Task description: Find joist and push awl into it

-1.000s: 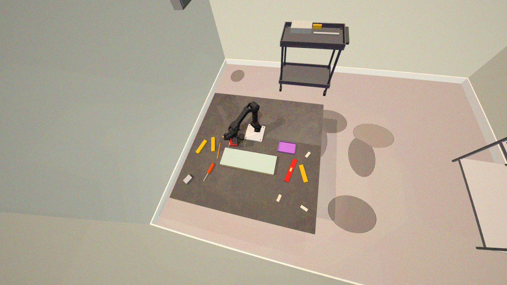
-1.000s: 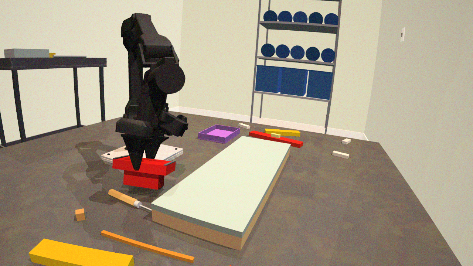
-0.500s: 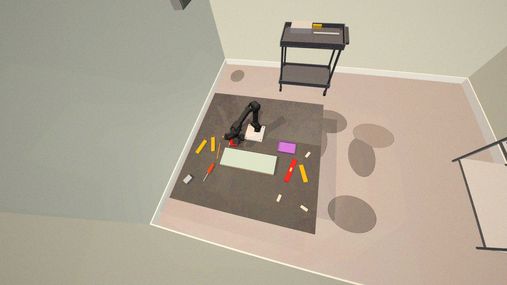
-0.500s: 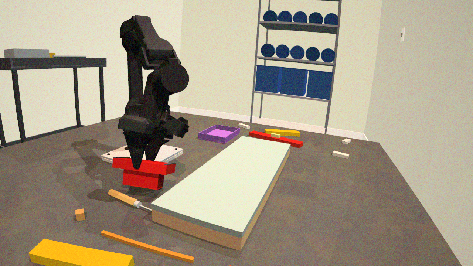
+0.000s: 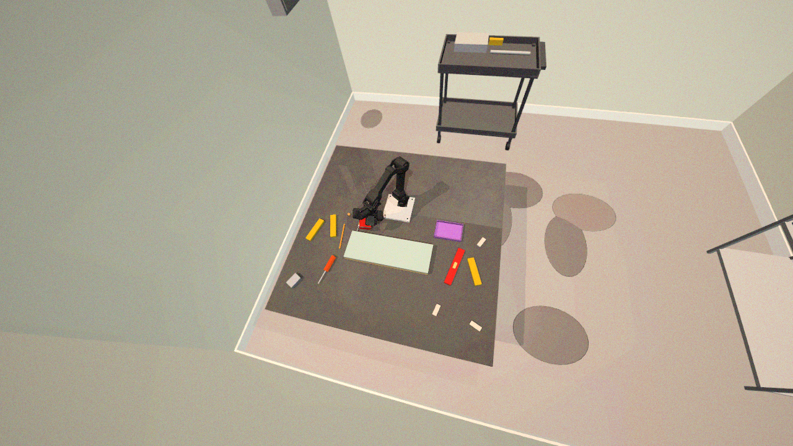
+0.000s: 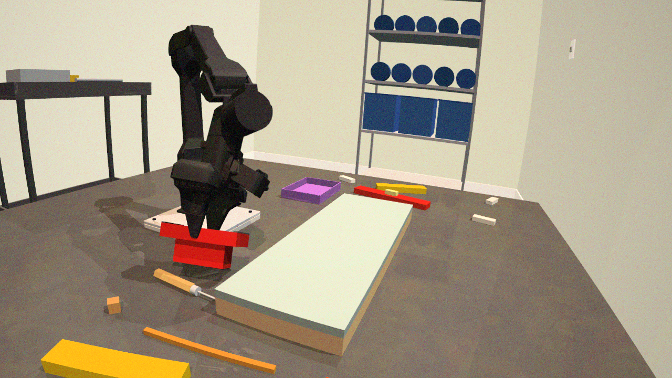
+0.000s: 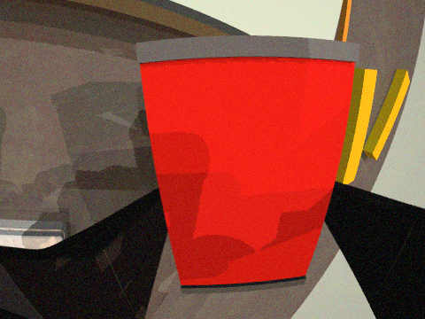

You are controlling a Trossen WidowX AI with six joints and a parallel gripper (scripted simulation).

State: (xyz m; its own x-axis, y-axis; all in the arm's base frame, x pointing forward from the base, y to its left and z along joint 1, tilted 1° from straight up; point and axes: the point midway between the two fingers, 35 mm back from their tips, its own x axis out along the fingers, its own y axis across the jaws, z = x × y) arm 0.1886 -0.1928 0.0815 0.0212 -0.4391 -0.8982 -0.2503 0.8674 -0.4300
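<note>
Now: the square indicator light 40 mm below my gripper tip, 40 mm ahead of it and 10 mm to the right of it. Also, from my gripper tip: awl 60 mm below, 50 mm to the right, 10 mm ahead; then small orange cube 140 mm to the right, 60 mm below, 60 mm behind; then red stud finder 20 mm below, 20 mm ahead, 10 mm to the right.
</note>
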